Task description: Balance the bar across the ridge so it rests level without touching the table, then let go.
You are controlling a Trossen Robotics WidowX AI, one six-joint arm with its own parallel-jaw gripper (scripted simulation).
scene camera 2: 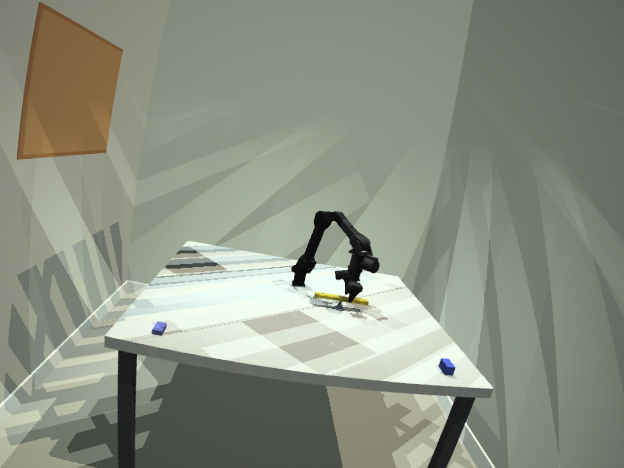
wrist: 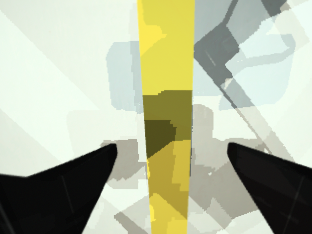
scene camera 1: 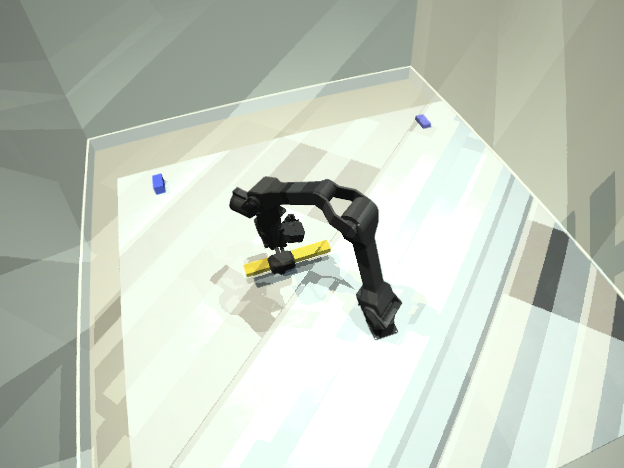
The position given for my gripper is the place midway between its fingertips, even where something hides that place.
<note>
My gripper (scene camera 1: pixel 277 261) is open and holds nothing. I also see a bar (scene camera 1: pixel 322 247).
The bar shows as well in the wrist view (wrist: pixel 166 43). My gripper also shows in the wrist view (wrist: pixel 170 148).
</note>
